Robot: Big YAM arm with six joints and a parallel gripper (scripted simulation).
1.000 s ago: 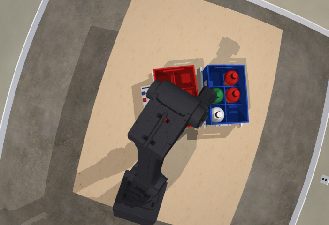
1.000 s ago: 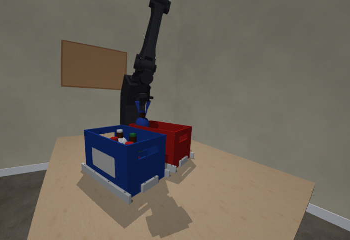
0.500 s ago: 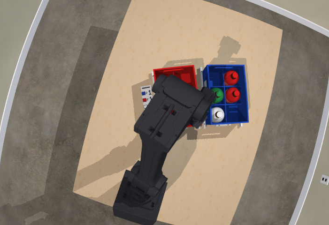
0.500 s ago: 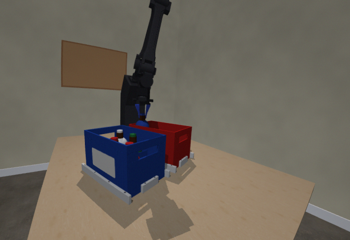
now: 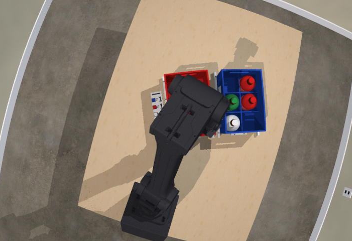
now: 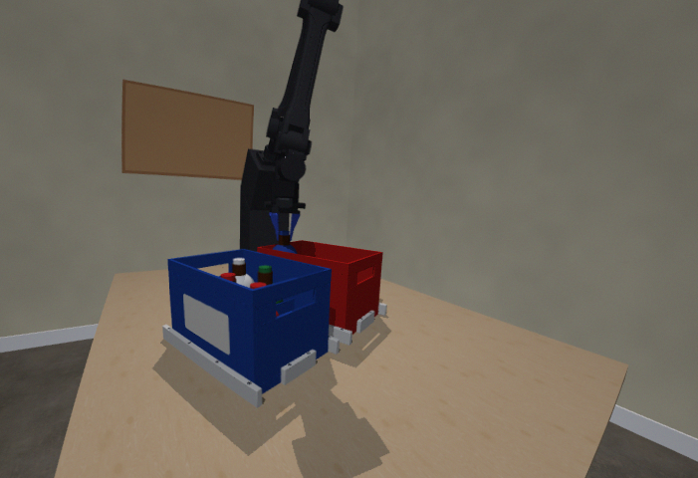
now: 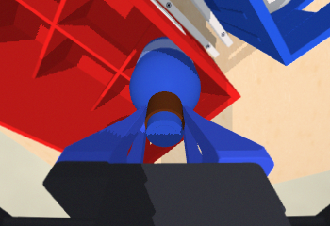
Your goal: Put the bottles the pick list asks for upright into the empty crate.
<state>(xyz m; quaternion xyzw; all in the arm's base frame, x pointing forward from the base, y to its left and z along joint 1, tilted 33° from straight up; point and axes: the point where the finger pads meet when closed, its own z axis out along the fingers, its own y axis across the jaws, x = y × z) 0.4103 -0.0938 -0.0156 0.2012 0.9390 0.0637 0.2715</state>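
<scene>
Now: the blue-label bottle 60 mm below my hand. The rest, counted from my hand: red crate (120 mm below, 80 mm to the left, 60 mm ahead); green-label bottle (140 mm ahead, 110 mm below, 100 mm to the right); white-label bottle (130 mm to the right, 110 mm below, 50 mm ahead).
</scene>
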